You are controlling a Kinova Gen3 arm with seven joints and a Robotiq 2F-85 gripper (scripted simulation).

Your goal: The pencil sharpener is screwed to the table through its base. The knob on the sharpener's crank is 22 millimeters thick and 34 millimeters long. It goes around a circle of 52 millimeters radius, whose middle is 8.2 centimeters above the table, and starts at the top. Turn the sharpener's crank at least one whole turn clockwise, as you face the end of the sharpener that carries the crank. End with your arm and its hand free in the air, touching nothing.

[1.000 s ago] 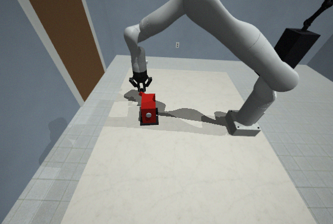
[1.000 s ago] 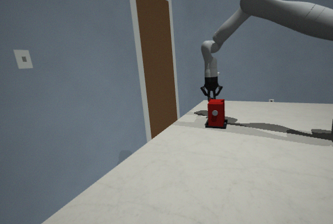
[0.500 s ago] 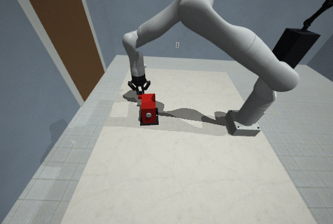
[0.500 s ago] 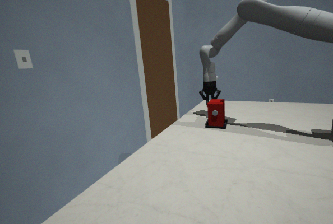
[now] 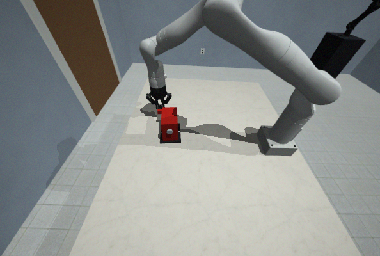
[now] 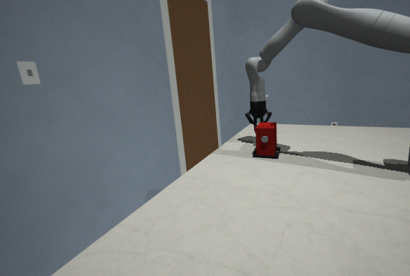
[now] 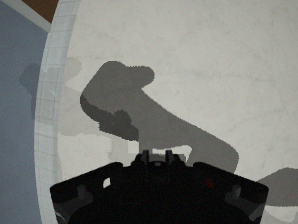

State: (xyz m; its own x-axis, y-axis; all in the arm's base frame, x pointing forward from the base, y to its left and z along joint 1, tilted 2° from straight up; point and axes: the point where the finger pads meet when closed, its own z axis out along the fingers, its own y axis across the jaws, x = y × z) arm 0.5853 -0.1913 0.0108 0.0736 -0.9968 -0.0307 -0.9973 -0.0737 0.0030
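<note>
My hand is 2 cm to the right of the crank knob.
</note>
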